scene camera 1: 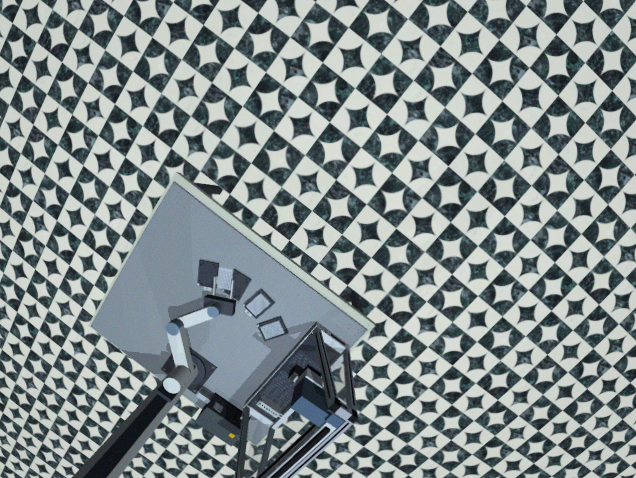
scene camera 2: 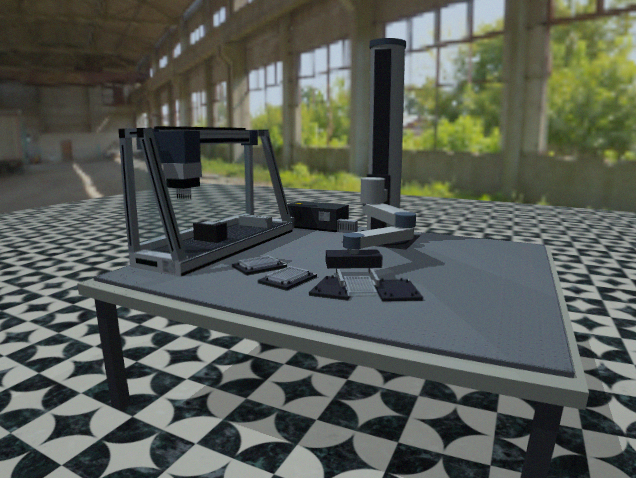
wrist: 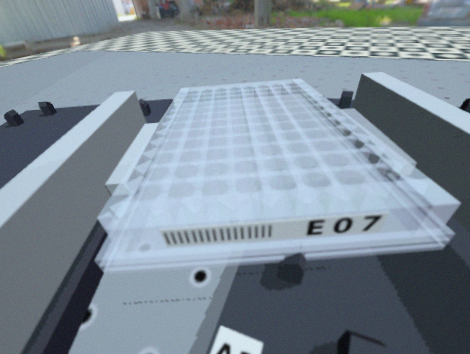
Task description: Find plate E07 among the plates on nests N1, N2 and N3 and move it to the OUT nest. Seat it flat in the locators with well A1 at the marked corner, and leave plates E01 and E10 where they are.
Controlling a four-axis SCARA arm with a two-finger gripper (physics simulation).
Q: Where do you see a black nest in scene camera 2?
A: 401,289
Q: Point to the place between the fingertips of my gripper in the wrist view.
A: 248,104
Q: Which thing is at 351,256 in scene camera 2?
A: My gripper.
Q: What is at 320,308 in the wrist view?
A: A black nest.
